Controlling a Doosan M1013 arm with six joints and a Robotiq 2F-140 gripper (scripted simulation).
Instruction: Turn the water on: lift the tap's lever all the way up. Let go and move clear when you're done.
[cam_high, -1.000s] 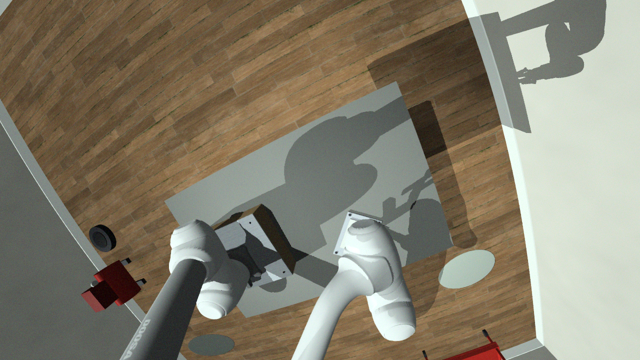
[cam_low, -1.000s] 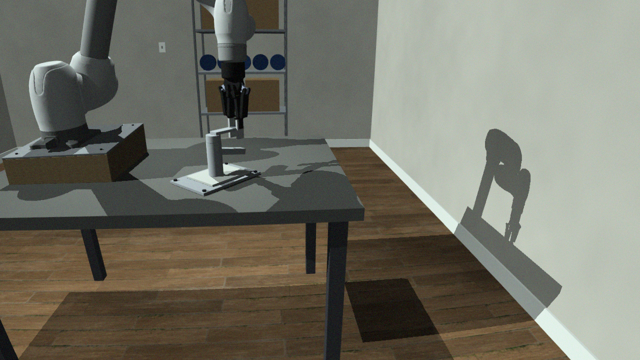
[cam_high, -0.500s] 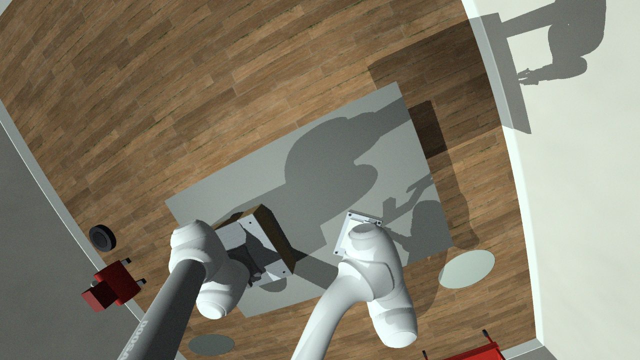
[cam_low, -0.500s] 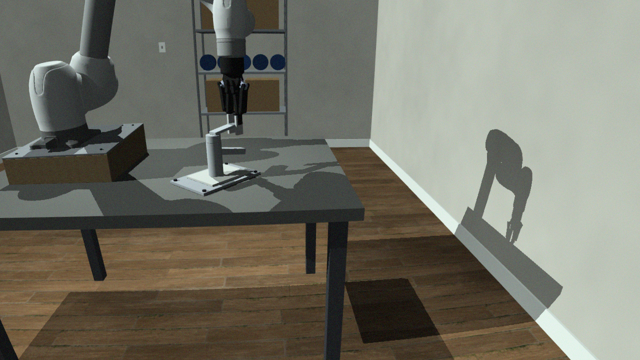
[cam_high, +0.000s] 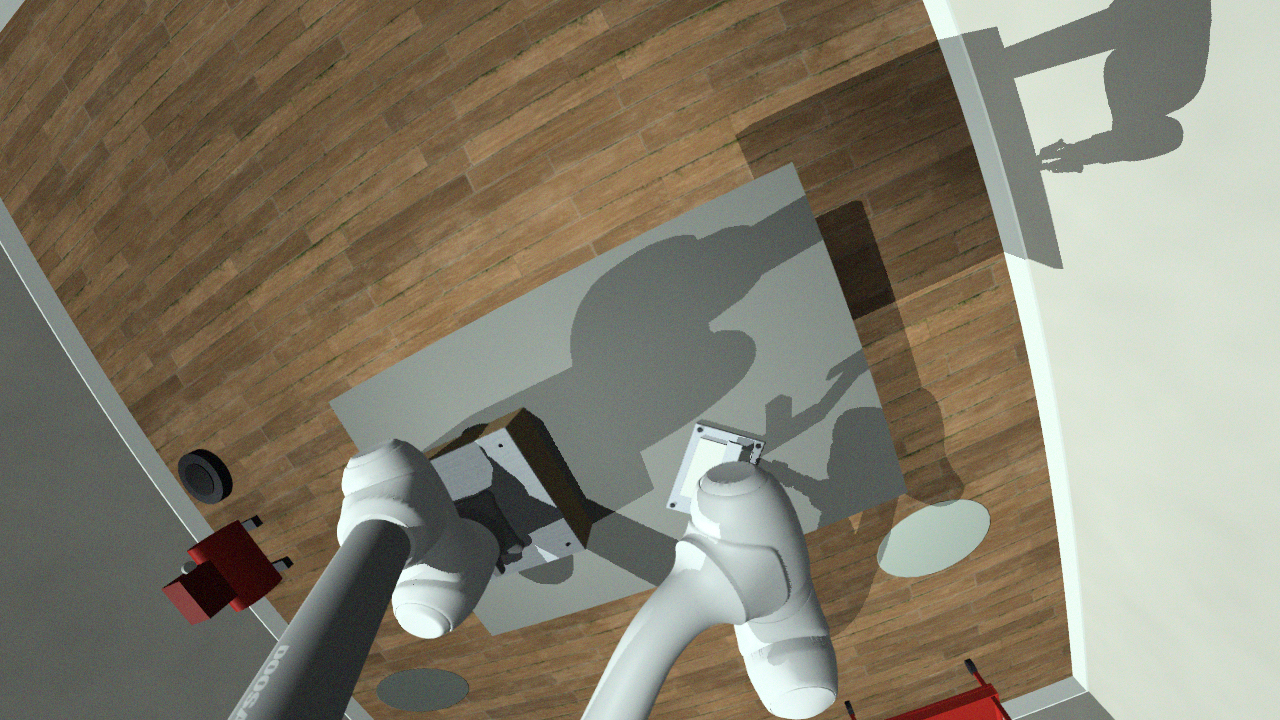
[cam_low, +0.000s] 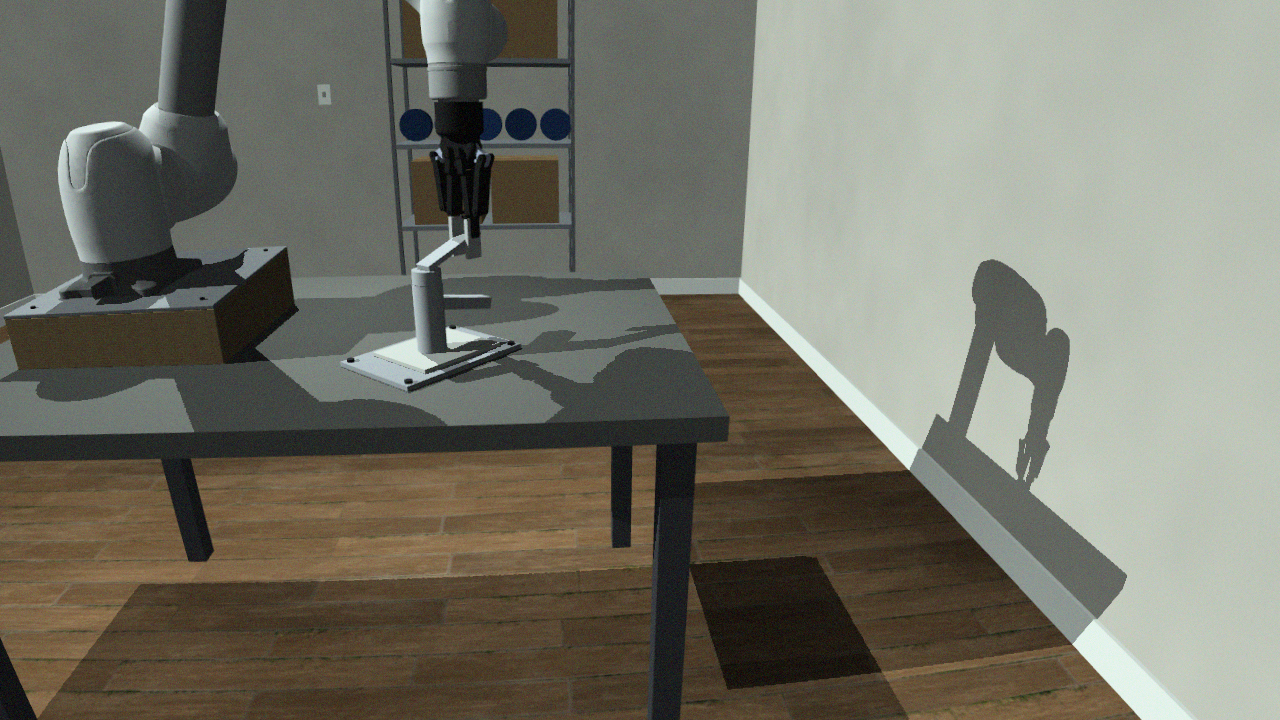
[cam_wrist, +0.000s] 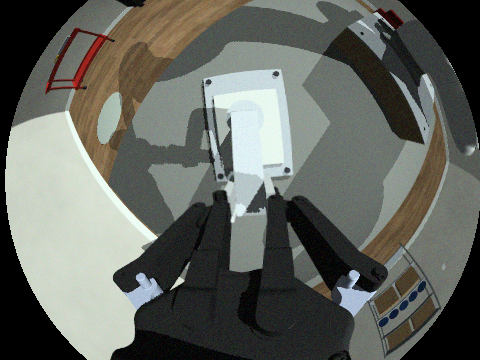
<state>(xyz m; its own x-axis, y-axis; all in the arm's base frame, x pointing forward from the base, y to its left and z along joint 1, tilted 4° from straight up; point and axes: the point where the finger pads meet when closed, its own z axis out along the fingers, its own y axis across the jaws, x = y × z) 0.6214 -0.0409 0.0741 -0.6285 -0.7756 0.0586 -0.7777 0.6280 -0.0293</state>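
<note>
Now: hand 2 cm past the tap lever, 3 cm to the left of it and 1 cm above it. Also, from my hand: grey tap (4 cm behind, 5 cm to the right, 8 cm below).
</note>
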